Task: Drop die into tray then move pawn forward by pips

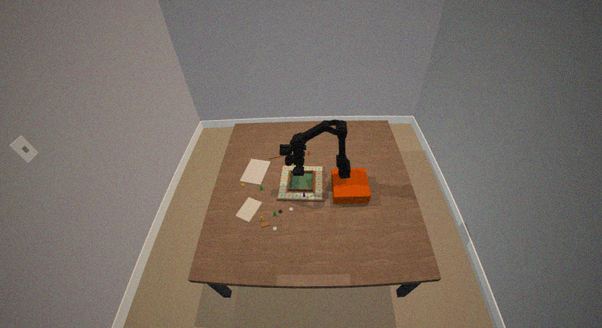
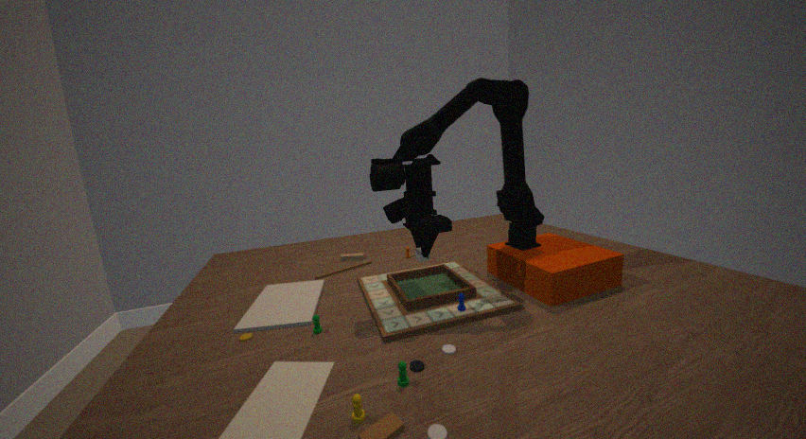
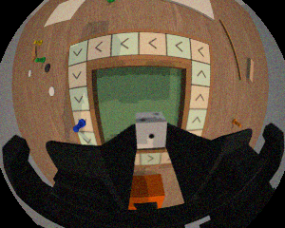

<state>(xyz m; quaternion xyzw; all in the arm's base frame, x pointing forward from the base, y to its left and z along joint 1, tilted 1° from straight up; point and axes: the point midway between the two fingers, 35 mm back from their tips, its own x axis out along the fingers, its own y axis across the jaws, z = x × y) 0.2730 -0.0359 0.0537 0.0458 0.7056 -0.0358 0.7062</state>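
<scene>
Right now my gripper tip is 130 mm to the right of the blue pawn, 60 mm above it and 10 mm past it. The rest, counted from my gripper tip: orange pawn: 250 mm to the right, 80 mm below, 80 mm behind; green dice tray: 80 mm below, 10 mm to the left; white die: right at my gripper tip.
</scene>
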